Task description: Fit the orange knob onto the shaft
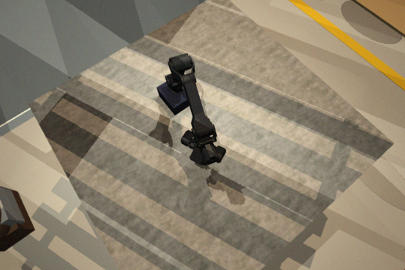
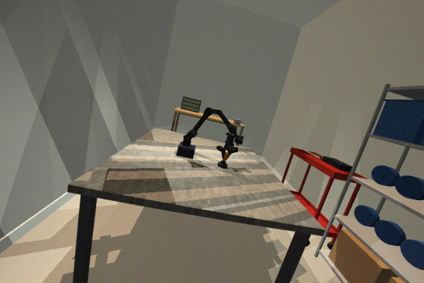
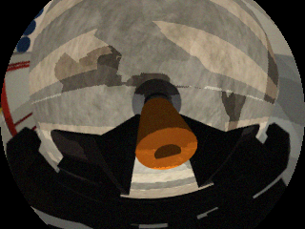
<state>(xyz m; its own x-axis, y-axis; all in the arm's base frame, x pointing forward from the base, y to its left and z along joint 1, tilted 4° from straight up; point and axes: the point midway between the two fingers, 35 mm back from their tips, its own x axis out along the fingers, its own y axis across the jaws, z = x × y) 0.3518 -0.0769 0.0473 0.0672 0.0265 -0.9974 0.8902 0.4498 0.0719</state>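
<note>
My gripper tip is now 20 mm below the orange knob. The rest, counted from my gripper tip: round pedestal: 40 mm below.
</note>
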